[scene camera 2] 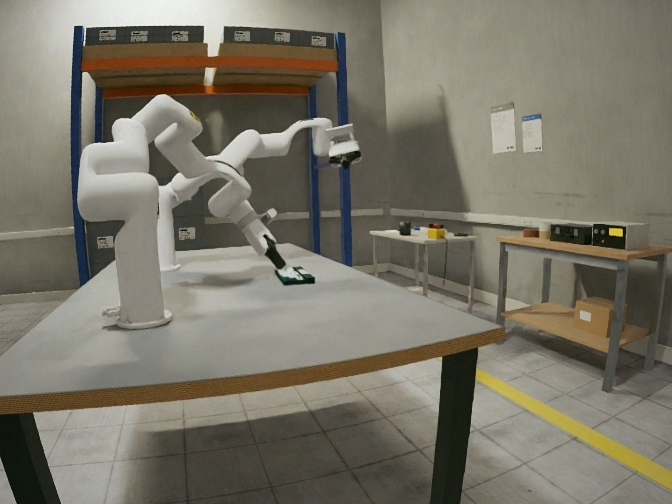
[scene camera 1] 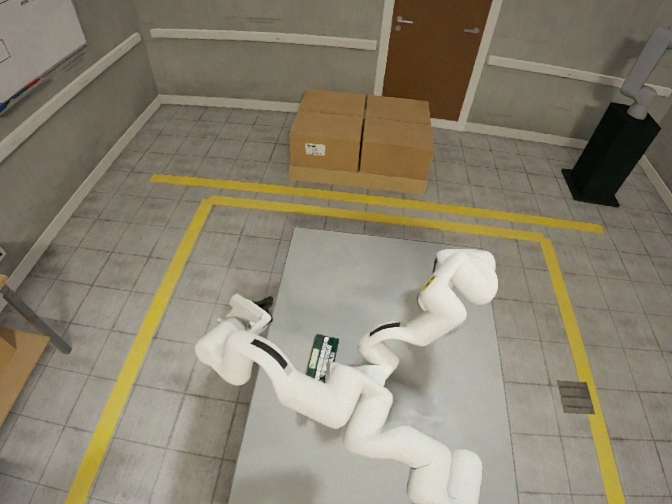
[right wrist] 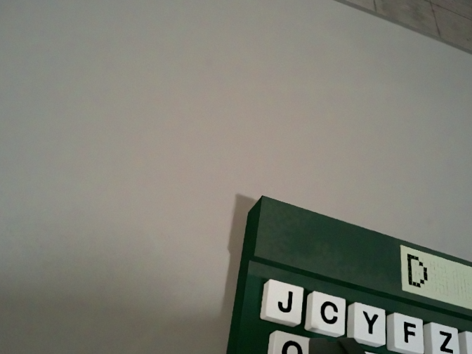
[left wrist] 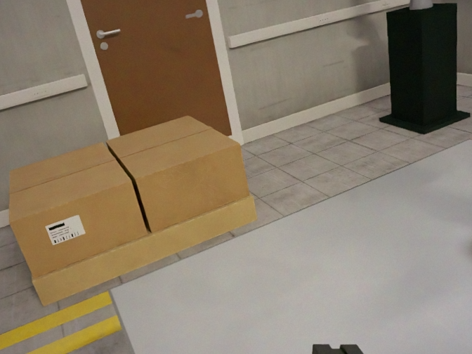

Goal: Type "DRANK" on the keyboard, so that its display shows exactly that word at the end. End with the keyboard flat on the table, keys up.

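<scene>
The green keyboard (scene camera 1: 324, 353) (scene camera 2: 297, 279) (right wrist: 320, 237) lies flat on the table, keys up. In the right wrist view its pale display (right wrist: 445, 282) shows a "D" at the left of the part in view; the right part is cut off. White keys J, C, Y, F and Z show in the top row. My right gripper (scene camera 2: 282, 266) (right wrist: 338, 346) is shut and empty, its tips low over the keys below C and Y; whether they touch a key is hidden. My left gripper (scene camera 2: 345, 160) (left wrist: 337, 349) is shut and empty, high up beyond the table's edge, away from the keyboard.
The grey table (scene camera 1: 347, 271) (scene camera 2: 244, 347) bears both arms. In scene camera 1 the left arm (scene camera 1: 320, 398) passes over the table close to the keyboard's lower end. Cardboard boxes (scene camera 1: 360, 135) (left wrist: 130, 195) stand on the floor beyond the table.
</scene>
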